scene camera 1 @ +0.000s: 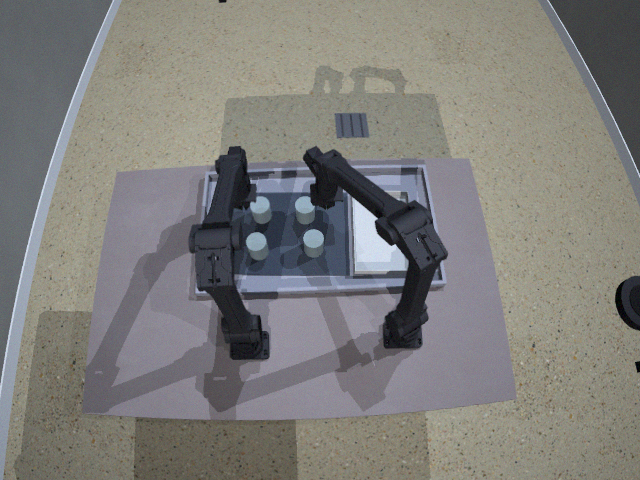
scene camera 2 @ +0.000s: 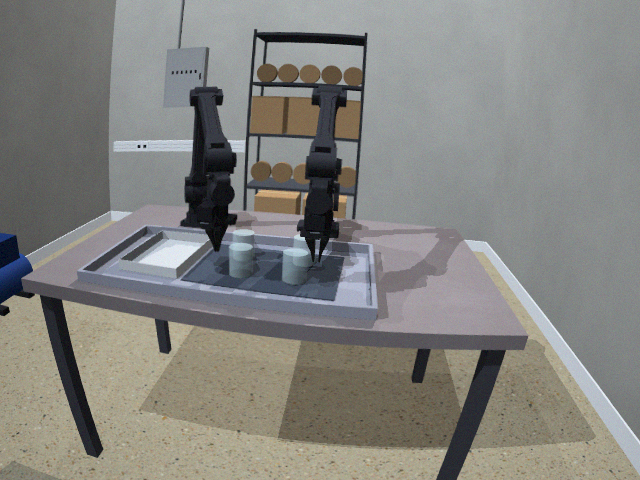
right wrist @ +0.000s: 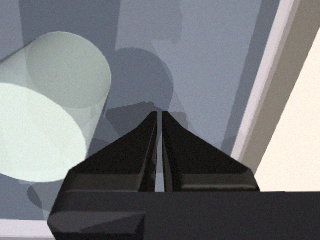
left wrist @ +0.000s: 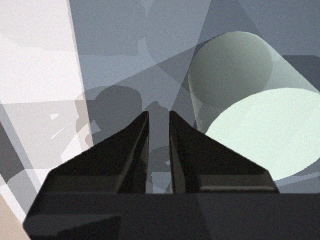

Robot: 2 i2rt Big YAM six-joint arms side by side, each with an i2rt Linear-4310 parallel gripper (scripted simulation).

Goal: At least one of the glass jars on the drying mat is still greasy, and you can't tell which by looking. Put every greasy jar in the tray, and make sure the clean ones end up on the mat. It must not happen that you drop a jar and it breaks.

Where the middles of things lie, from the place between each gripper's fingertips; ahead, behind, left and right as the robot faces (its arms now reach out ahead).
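My right gripper is 19 cm to the left of the white tray (scene camera 2: 162, 253) and 8 cm past it, and it's 6 cm above the tray. There's also the dark drying mat (scene camera 1: 284, 234), which from my right hand is 13 cm to the left and 5 cm behind, and 7 cm below.
From my left hand, the mat is 140 mm to the right and 70 mm behind, and it's 70 mm below. The tray, counted from my left hand too, is 460 mm to the right, 90 mm behind and 60 mm below.
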